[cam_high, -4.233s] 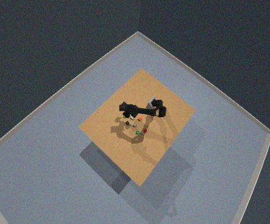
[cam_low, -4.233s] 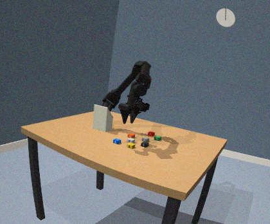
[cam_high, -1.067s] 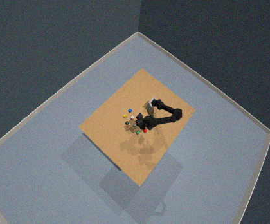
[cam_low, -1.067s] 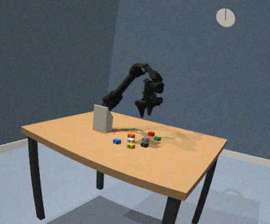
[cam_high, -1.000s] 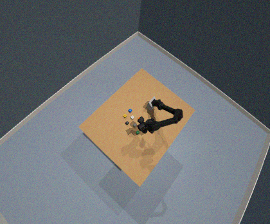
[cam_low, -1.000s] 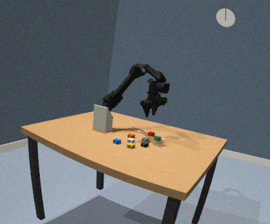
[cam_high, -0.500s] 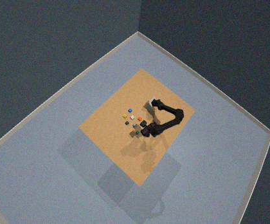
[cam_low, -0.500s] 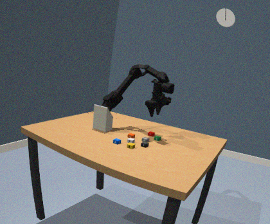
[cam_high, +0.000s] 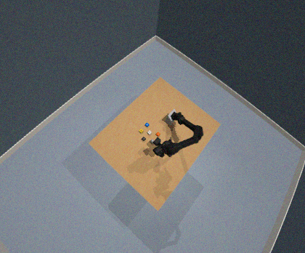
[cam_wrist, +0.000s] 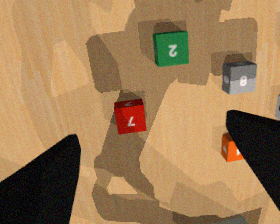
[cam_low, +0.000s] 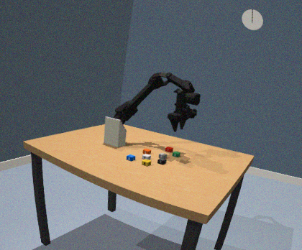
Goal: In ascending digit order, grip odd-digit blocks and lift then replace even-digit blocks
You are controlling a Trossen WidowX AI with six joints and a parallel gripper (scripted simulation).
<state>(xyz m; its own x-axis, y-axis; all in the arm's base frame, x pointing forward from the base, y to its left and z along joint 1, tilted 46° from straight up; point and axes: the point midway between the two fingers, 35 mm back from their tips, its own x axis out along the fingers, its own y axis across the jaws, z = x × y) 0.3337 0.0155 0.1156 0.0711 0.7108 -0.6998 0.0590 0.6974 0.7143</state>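
The white block lies 190 mm to the right of my gripper tip, 120 mm below it and 80 mm behind it. Also, from my gripper tip: green block: 120 mm below, 40 mm to the right, 20 mm ahead; then grey block: 120 mm to the right, 120 mm below, 20 mm behind; then red block: 120 mm below, 40 mm behind, 20 mm to the left.
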